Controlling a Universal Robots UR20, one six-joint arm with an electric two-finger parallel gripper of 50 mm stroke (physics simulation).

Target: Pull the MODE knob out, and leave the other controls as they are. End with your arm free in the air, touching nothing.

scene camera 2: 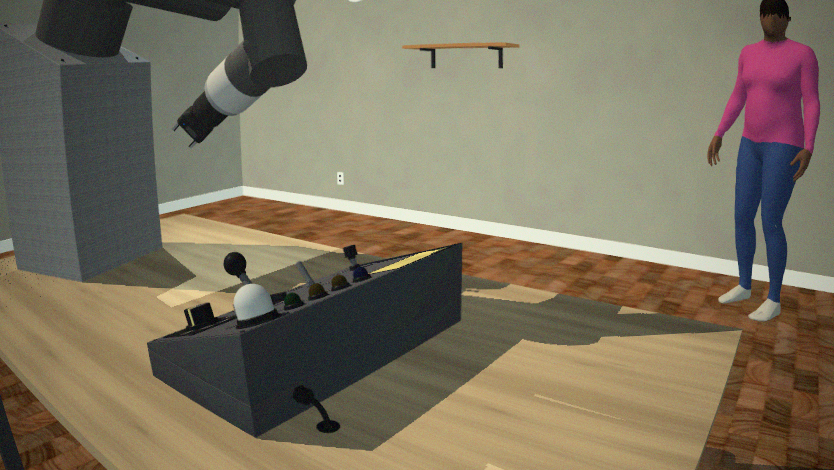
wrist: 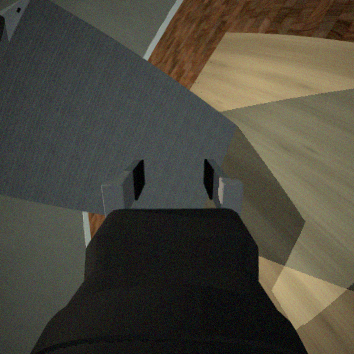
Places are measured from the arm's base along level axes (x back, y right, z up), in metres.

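Pixels of known places: gripper, fingertip midpoint: (scene camera 2: 183, 136) (wrist: 173, 171); arm's base, origin of the base link: (scene camera 2: 77, 42).
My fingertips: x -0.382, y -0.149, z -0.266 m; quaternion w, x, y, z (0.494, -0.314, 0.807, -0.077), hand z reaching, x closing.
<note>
For each thing: its top centre in the pictures, then the offset to it from my fingertips. "spot": a spot on its surface instead. Level surfaces: height alone.
- squarish black knob, middle of its top: (scene camera 2: 197, 302) dx -0.484, dy +0.218, dz -0.211 m
- black ball lever, middle of its top: (scene camera 2: 233, 252) dx -0.414, dy +0.107, dz -0.169 m
- white dome, surface spot: (scene camera 2: 253, 301) spot: dx -0.659, dy +0.217, dz -0.161 m
- green button, surface spot: (scene camera 2: 292, 300) spot: dx -0.643, dy +0.146, dz -0.182 m
- blue button, surface spot: (scene camera 2: 361, 273) spot: dx -0.623, dy +0.004, dz -0.182 m
- metal toggle, middle of its top: (scene camera 2: 303, 262) dx -0.442, dy -0.018, dz -0.208 m
- black square-headed control, middle of its top: (scene camera 2: 352, 245) dx -0.435, dy -0.138, dz -0.203 m
- wooden table, its level: dz -0.334 m
- bent black part, surface spot: (scene camera 2: 319, 407) spot: dx -0.721, dy +0.173, dz -0.306 m
A dark sloped control console (scene camera 2: 350, 344) stands on the table. On it are a squarish black knob (scene camera 2: 201, 315) at the near left end, a black ball lever (scene camera 2: 235, 263), a white dome (scene camera 2: 253, 301), a green button (scene camera 2: 292, 300), two amber buttons (scene camera 2: 315, 290) (scene camera 2: 339, 282), a blue button (scene camera 2: 361, 273), a metal toggle (scene camera 2: 304, 273) and a black square-headed control (scene camera 2: 349, 252). No label is readable, so I cannot tell which is the MODE knob. My gripper (scene camera 2: 183, 135) (wrist: 173, 171) is open and empty, high in the air beside the pedestal, well away from the console. The console does not show in the wrist view.
The grey pedestal (scene camera 2: 110, 169) (wrist: 105, 105) carries my arm and stands on the wooden table (scene camera 2: 583, 397) (wrist: 280, 65). A bent black part (scene camera 2: 319, 407) is beside the console's back. A person (scene camera 2: 776, 105) stands beyond the table. A shelf (scene camera 2: 461, 45) hangs on the wall.
</note>
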